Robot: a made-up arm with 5 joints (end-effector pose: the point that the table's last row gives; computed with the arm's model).
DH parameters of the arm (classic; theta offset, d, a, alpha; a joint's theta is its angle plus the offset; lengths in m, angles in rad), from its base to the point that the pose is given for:
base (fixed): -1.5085 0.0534 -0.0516 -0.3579
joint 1: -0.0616 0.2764 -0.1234 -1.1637
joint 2: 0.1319 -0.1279 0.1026 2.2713
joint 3: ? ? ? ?
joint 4: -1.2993 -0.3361 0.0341 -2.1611
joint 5: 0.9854 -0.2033 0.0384 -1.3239
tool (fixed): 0.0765 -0.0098 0 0
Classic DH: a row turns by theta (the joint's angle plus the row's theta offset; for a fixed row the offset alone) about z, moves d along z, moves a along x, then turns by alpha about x.
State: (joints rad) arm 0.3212 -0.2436 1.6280 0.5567 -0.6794
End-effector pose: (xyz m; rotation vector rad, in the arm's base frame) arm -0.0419 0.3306 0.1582 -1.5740 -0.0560 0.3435
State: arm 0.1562 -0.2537 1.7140 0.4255 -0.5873
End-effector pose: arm -0.0375 0.3362 0.1148 -1.6495 0.0471 0.4847
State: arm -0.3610 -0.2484 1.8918 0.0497 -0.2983
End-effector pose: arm -0.0055 0.3536 0.0208 -1.5456 0.4992 0.8210
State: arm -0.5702 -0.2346 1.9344 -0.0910 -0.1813
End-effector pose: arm 0.0205 0.3646 -0.0036 -1.3808 0.6594 0.8799
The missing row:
joint 3: -0.549 0.0052 -0.1143 1.5937
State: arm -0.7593 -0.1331 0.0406 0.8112 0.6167
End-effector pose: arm 0.2928 -0.0335 0.3937 -0.9787 0.0263 -0.8349
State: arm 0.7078 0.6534 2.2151 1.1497 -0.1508
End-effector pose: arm -0.1976 0.2907 0.3317 -0.8194 -1.1911 0.5674
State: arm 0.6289 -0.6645 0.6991 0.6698 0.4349
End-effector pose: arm 0.0918 0.3428 0.3232 -1.1678 -0.6292 0.8045
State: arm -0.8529 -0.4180 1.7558 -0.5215 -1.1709
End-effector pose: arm 0.0817 0.3567 0.0123 -1.3298 1.7289 -0.0330
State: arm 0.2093 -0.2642 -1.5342 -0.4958 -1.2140
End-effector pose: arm 0.1444 -0.2310 0.4311 1.5615 0.6253 -0.3068
